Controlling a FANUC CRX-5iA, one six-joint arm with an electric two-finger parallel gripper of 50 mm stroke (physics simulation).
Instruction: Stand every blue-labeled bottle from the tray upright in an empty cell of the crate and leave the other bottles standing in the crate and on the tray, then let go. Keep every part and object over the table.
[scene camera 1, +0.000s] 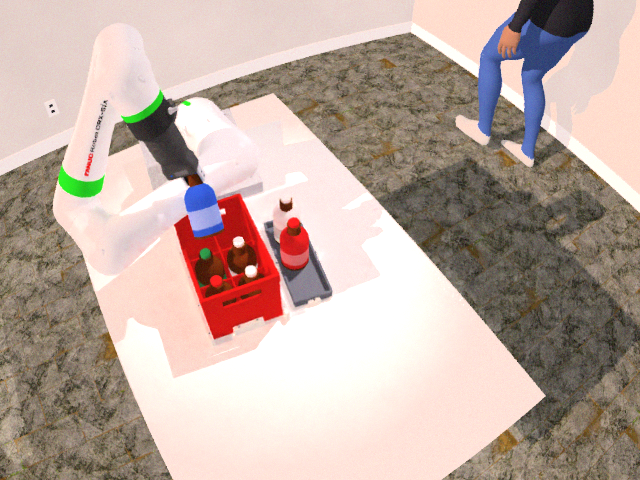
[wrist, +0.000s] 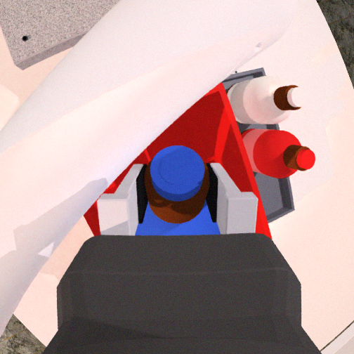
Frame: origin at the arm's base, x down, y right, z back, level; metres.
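Seen in the pictures: gripper, fingertip midpoint: (scene camera 1: 196, 180).
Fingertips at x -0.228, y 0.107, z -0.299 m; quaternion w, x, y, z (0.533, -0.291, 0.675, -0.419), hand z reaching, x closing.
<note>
Pixels of each thing's top centre, then the offset from my fingertips to it. "spot": a spot on its surface instead. Level surfaces: height alone.
- green-capped bottle, top centre: (scene camera 1: 204, 252) dx +0.140, dy +0.041, dz -0.089 m
- second white-capped bottle, top centre: (scene camera 1: 250, 270) dx +0.140, dy -0.028, dz -0.193 m
- red-capped bottle, top centre: (scene camera 1: 215, 279) dx +0.140, dy +0.053, dz -0.174 m
- grey tray, surface spot: (scene camera 1: 310, 285) spot: dx +0.297, dy -0.177, dz -0.212 m
- standing white bottle, top centre: (scene camera 1: 285, 197) dx +0.143, dy -0.212, dz -0.039 m
- standing red bottle, top centre: (scene camera 1: 293, 221) dx +0.143, dy -0.187, dz -0.119 m
- white table, surface height: dx +0.303 m
My gripper (scene camera 1: 193, 180) (wrist: 176, 181) is shut on the neck of a blue-labeled bottle (scene camera 1: 203, 211) (wrist: 177, 172). The bottle hangs slightly tilted over the back part of the red crate (scene camera 1: 242, 308) (wrist: 245, 172), its base near rim height in scene camera 1. The crate's front cells hold a green-capped bottle (scene camera 1: 208, 266), a white-capped bottle (scene camera 1: 241, 257), a second white-capped bottle (scene camera 1: 251, 273) and a red-capped bottle (scene camera 1: 216, 284). The grey tray (scene camera 1: 310, 285) (wrist: 281, 200) holds a standing white bottle (scene camera 1: 281, 222) (wrist: 255, 102) and a standing red bottle (scene camera 1: 294, 248) (wrist: 272, 152). The held bottle hides part of the back cells.
The white table (scene camera 1: 361, 377) carries the crate, the tray and the arm's base. My arm's white link (scene camera 1: 149, 211) (wrist: 100, 105) passes close beside the crate's back left side and hides part of it in the wrist view. A person (scene camera 1: 511, 77) stands on the floor beyond the table.
</note>
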